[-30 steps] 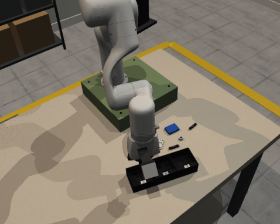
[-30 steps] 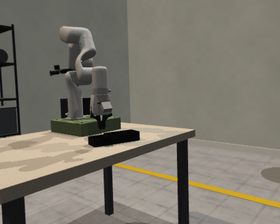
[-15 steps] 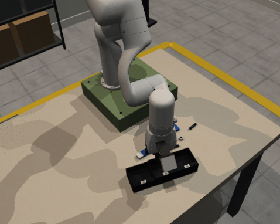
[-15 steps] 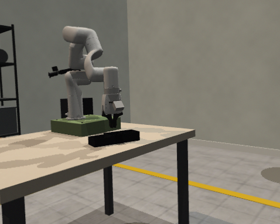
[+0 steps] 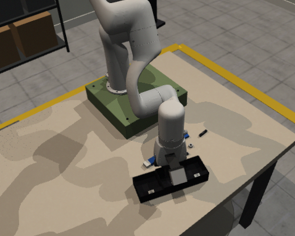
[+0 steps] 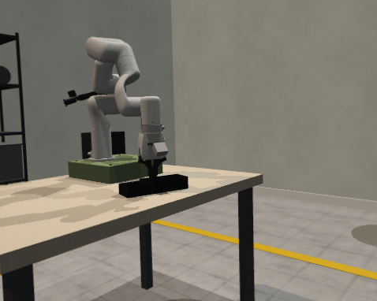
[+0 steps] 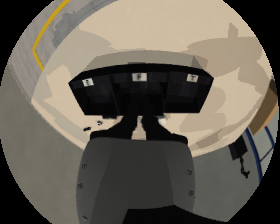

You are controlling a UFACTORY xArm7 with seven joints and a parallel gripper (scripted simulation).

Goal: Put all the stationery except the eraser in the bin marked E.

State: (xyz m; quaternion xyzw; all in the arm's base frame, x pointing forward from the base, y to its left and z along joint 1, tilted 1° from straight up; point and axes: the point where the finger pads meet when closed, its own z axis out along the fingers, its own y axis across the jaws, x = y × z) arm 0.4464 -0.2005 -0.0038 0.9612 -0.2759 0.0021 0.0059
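The black bin lies 10 mm ahead of my hand and 50 mm below it. Round my hand: white eraser 100 mm behind, 10 mm to the left, 60 mm below; then grey nut 40 mm behind, 180 mm to the left, 70 mm below; then white domino 90 mm behind, 100 mm to the left, 70 mm below.
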